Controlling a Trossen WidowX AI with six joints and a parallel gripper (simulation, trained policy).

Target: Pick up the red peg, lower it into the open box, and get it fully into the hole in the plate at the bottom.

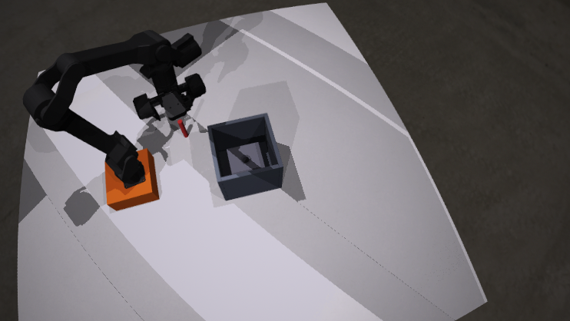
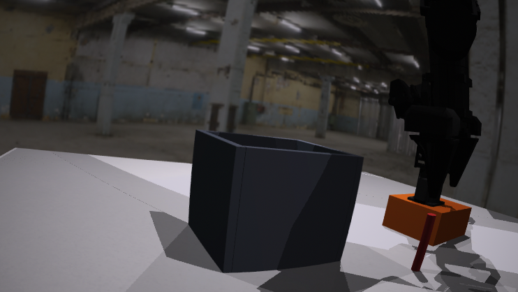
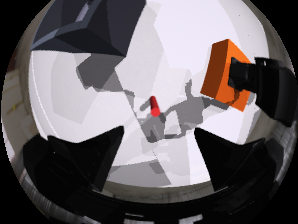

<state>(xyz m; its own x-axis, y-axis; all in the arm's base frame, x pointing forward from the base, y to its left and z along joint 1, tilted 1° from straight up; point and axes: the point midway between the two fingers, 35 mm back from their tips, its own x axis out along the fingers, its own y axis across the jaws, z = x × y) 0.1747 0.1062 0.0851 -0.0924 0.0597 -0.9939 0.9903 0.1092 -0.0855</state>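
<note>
My gripper tip is 10 mm to the left of the red peg and 70 mm above it. The rest, counted from my gripper tip: grey plate 140 mm ahead, 190 mm to the right, 70 mm below.
</note>
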